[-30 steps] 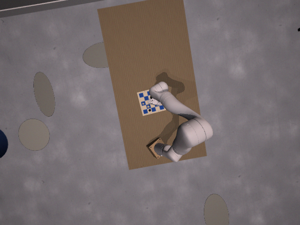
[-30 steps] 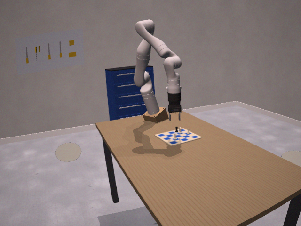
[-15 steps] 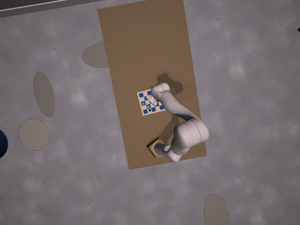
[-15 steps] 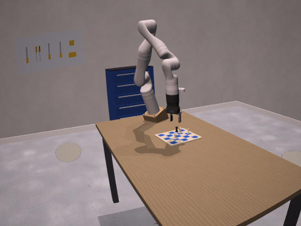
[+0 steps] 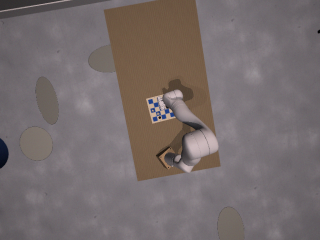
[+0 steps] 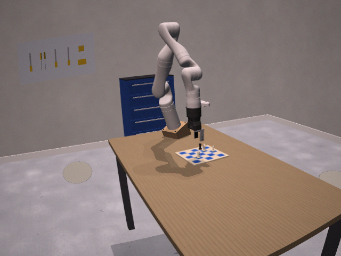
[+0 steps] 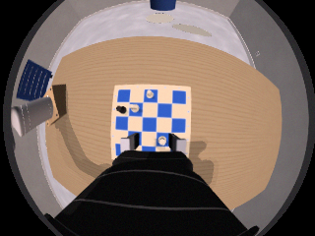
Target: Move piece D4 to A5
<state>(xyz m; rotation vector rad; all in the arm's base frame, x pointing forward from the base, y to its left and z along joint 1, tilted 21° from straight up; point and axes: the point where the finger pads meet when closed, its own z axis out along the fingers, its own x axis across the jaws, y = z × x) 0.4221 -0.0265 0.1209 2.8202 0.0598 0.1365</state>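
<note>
My gripper is now 20 mm short of the white piece, 10 mm to the left of it and 100 mm above it. Round my hand: blue-and-cream chessboard 20 mm behind, 20 mm to the left, 110 mm below; black piece 90 mm behind, 60 mm to the left, 100 mm below.
</note>
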